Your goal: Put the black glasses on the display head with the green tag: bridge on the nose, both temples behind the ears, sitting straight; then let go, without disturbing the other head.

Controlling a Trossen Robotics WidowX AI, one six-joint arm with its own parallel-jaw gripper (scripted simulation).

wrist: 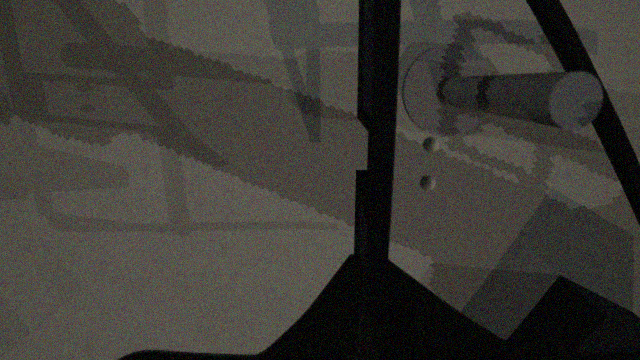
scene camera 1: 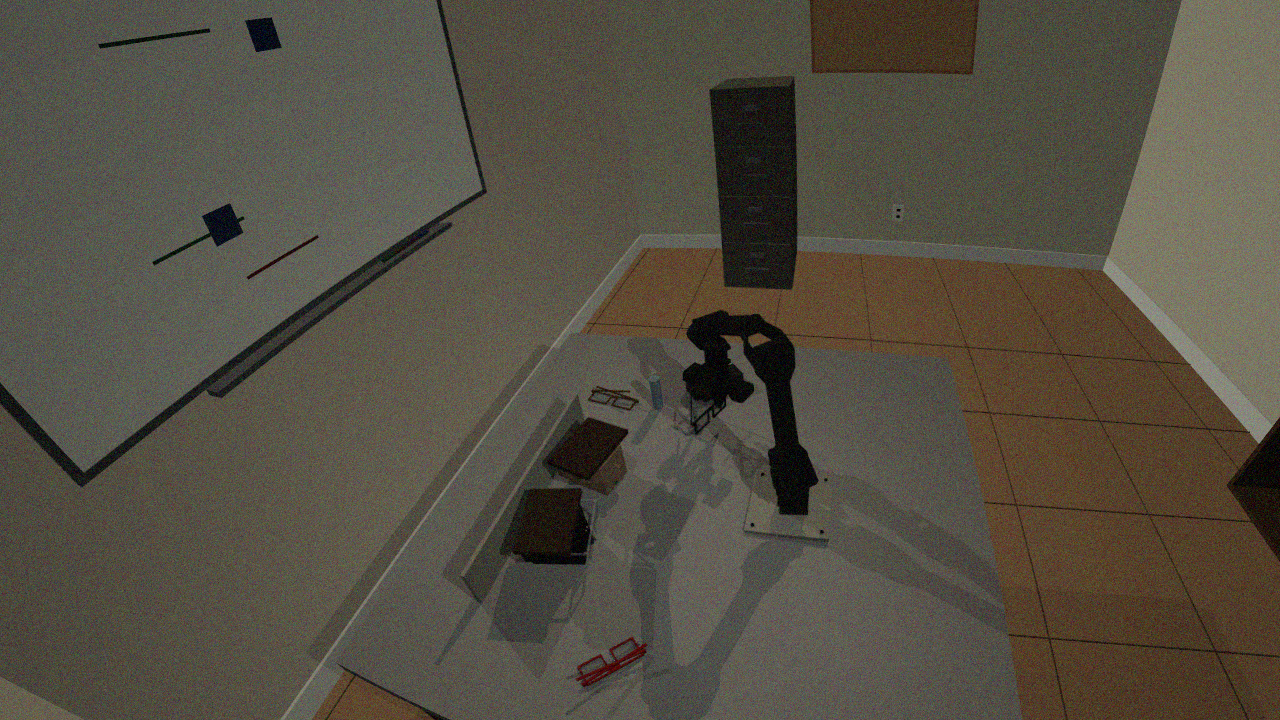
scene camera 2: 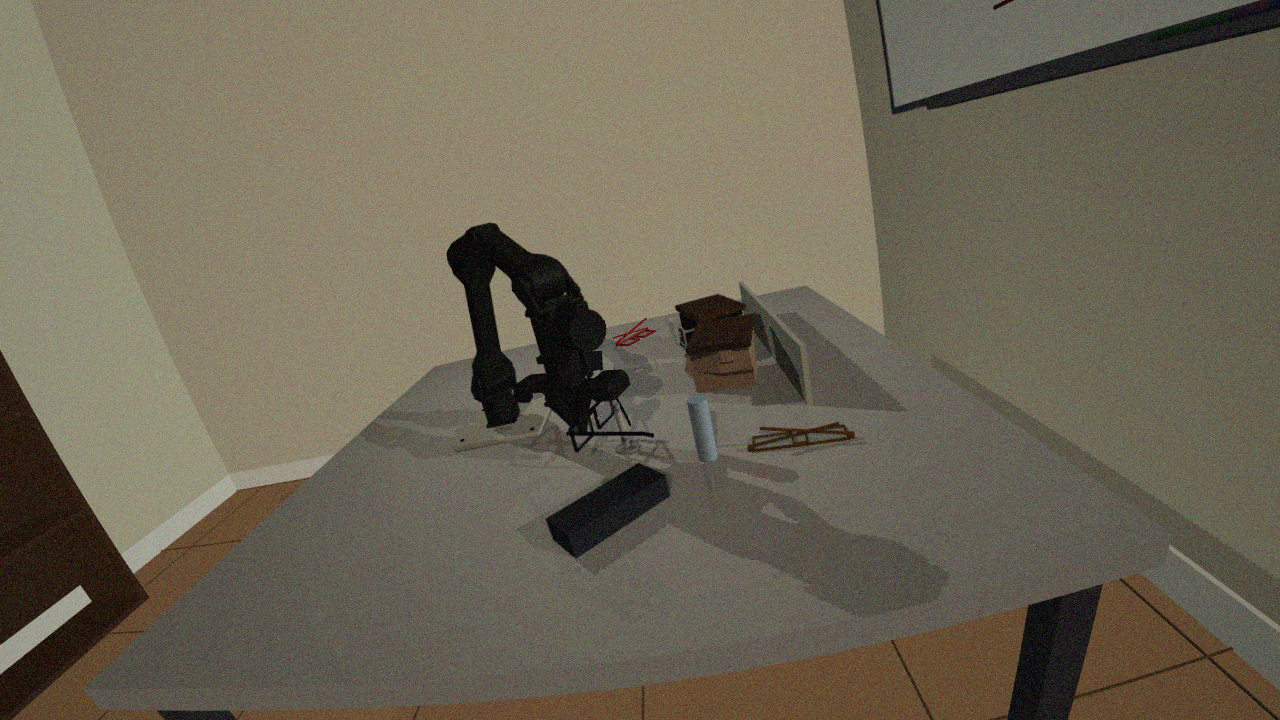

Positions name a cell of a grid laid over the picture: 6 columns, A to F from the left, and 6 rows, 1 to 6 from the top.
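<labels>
You'd find my gripper in scene camera 1 (D4), and my gripper's also there in scene camera 2 (C4) and in the wrist view (D5).
</labels>
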